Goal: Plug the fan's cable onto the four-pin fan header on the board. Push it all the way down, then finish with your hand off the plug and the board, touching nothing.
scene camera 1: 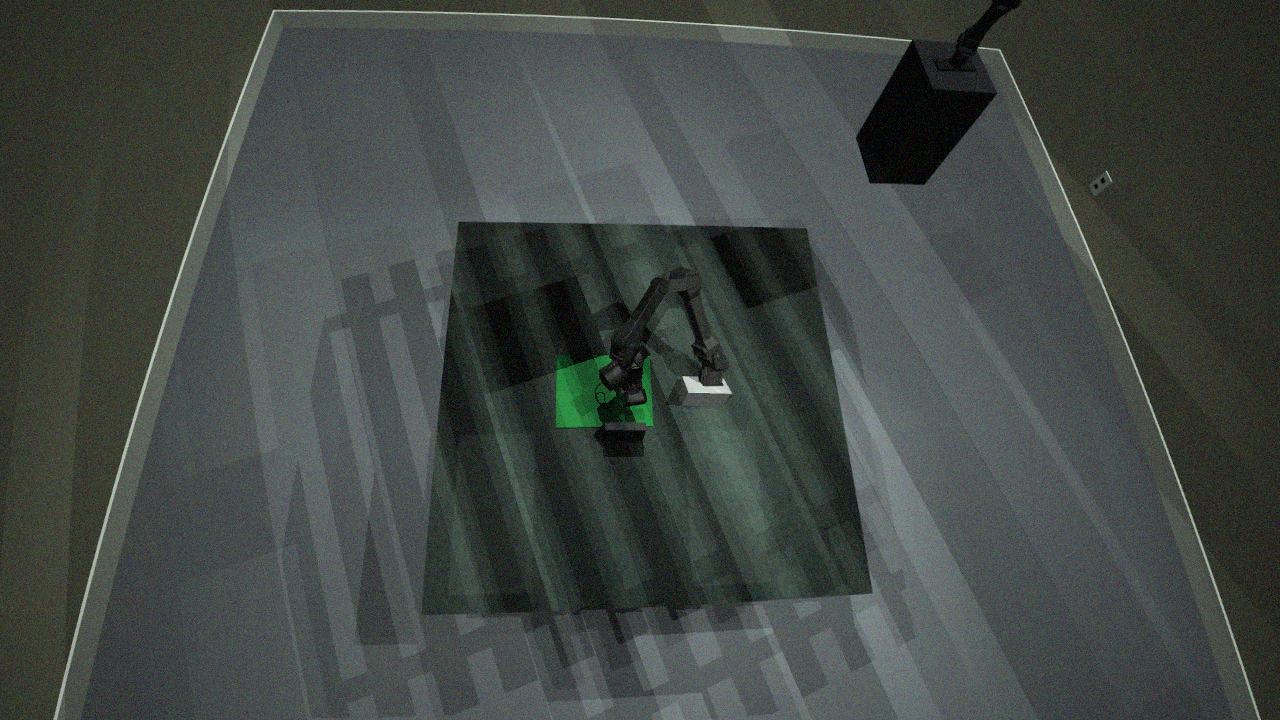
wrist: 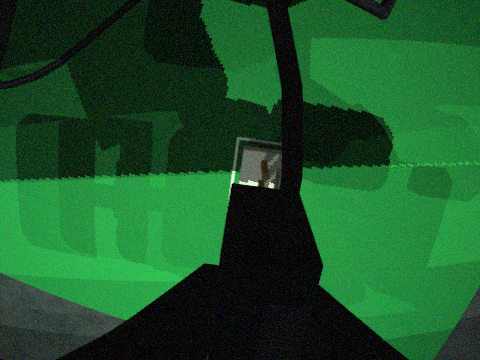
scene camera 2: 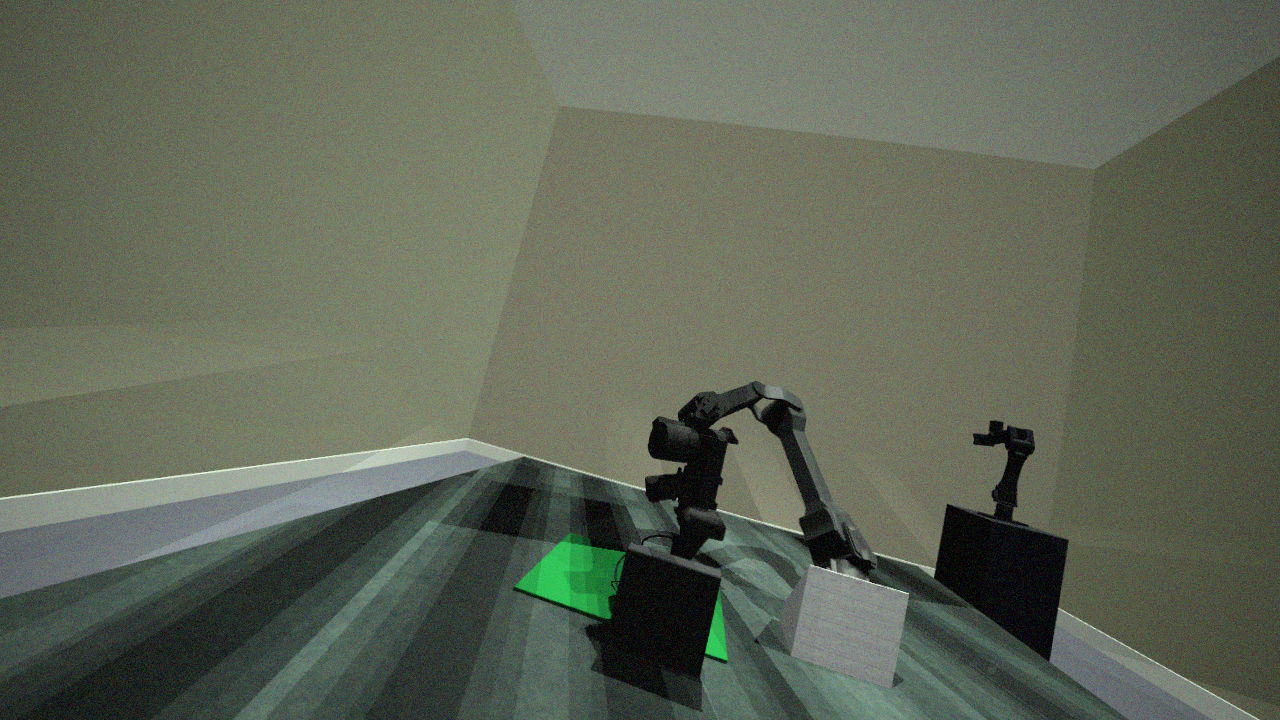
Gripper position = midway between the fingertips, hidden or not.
Note:
In view: my gripper (scene camera 2: 683,560), a black fan (scene camera 2: 664,606), a green board (scene camera 2: 578,574) and a grey four-pin header (wrist: 250,173).
My gripper is seen too in the wrist view (wrist: 253,285). The black fan is seen too in scene camera 1 (scene camera 1: 613,431). The green board is seen too in scene camera 1 (scene camera 1: 577,376) and in the wrist view (wrist: 124,154).

